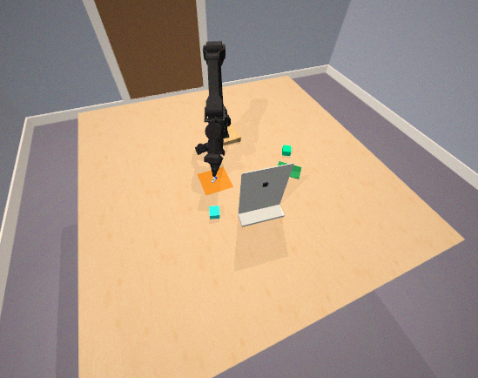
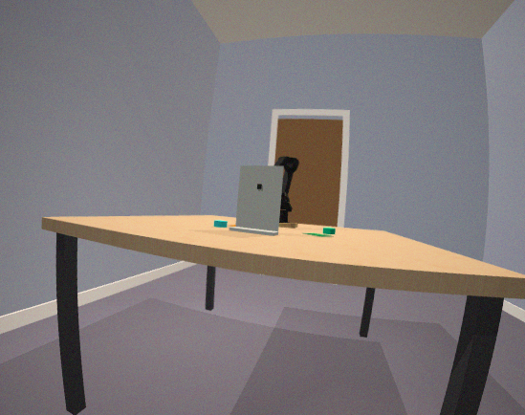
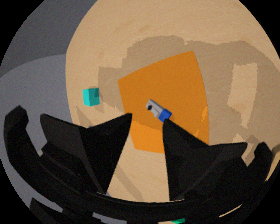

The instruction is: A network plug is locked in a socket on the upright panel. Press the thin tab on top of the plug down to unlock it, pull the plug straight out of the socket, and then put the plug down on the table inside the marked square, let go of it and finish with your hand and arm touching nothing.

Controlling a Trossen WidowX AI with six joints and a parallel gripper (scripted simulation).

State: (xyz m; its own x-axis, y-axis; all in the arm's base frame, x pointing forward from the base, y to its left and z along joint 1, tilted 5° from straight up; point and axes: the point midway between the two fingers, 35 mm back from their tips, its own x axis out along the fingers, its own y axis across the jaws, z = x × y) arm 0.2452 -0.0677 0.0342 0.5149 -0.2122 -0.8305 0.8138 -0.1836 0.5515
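Right now the blue plug is 20 mm below my gripper tip. Round my gripper tip: orange marked square 30 mm below; cyan cube 170 mm ahead, 30 mm to the right, 20 mm below; grey upright panel 190 mm ahead, 150 mm to the left, 80 mm above.
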